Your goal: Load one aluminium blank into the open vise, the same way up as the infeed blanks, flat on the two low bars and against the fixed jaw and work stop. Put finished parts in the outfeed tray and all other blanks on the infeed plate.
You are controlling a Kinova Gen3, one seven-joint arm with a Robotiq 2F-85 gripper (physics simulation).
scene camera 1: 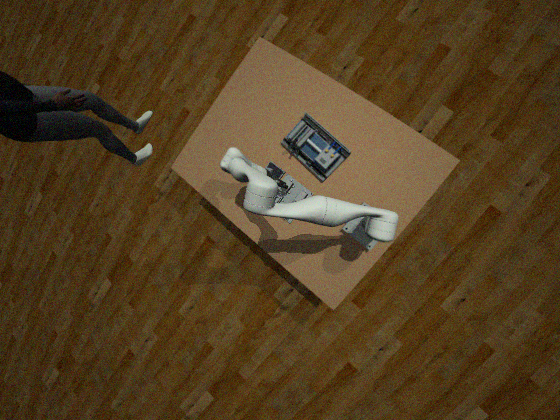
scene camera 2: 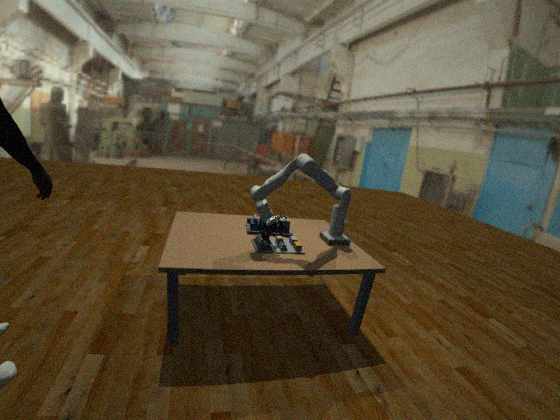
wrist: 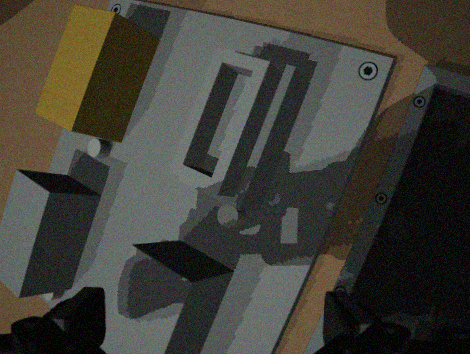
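Pixels of known places: gripper, fingertip midpoint: (scene camera 1: 280, 186) (scene camera 2: 276, 239) (wrist: 214, 315); arm's base, origin of the base link: (scene camera 2: 334, 234).
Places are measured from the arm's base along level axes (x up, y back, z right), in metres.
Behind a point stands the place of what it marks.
Note:
My gripper (wrist: 214, 315) {x -0.005, y -0.466, z -0.055 m} (scene camera 1: 281, 186) {x -0.005, y -0.466, z -0.055 m} is open and empty above the infeed plate (wrist: 325, 130) {x -0.033, y -0.484, z -0.136 m} (scene camera 1: 298, 189) {x -0.032, y -0.384, z -0.028 m}. In the wrist view, a plain grey blank (wrist: 200, 310) {x -0.014, y -0.455, z -0.051 m} shows between the spread fingertips, its near end cut off by the frame; the height gap is unclear. Another plain grey blank (wrist: 30, 225) {x 0.003, y -0.359, z -0.061 m} lies at the left edge, beyond the left finger. A grey part with a long pocket (wrist: 236, 135) {x 0.002, y -0.462, z -0.124 m} lies at the upper middle of the plate. The dark outfeed tray (wrist: 400, 150) (scene camera 1: 274, 171) is at the right. The vise (scene camera 1: 317, 145) {x 0.019, y -0.395, z 0.198 m} stands apart from the plate; its jaw details are too small to tell.
A yellow block (wrist: 90, 70) {x 0.003, y -0.379, z -0.142 m} (scene camera 2: 298, 246) {x -0.002, y -0.374, z -0.173 m} stands at the upper left of the plate. Small round pins (wrist: 94, 147) {x -0.025, y -0.364, z -0.106 m} stick up beside the parts. The arm (scene camera 1: 320, 210) {x 0.428, y -0.198, z -0.052 m} reaches over the plate from its base. A person (scene camera 1: 60, 115) is beyond the table edge.

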